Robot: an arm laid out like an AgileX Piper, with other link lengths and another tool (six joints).
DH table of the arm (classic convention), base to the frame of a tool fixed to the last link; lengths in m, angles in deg. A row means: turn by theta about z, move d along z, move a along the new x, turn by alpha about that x. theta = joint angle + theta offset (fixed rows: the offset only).
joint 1: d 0.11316, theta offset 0, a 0, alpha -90
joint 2: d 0, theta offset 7.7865, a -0.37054, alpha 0
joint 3: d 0, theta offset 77.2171, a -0.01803, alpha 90
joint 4: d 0.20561, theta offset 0, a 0, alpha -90
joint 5: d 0, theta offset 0, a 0, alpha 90
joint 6: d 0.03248, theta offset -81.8, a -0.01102, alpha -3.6
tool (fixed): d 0.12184, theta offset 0, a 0, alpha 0
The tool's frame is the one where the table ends.
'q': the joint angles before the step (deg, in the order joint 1, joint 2, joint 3, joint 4, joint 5, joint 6). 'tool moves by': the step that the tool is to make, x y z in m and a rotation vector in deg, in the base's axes. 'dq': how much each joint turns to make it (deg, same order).
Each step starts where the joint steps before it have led.
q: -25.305 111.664 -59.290 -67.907 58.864 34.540
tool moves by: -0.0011 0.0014 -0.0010 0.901 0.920 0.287
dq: 0.000 -0.005 -0.004 0.875 0.004 -1.549
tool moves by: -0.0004 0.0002 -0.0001 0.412 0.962 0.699
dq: -0.003 0.005 0.001 0.141 -0.004 -1.322
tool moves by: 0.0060 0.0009 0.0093 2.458 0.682 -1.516
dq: -0.004 -0.003 -4.801 5.853 2.579 -6.852
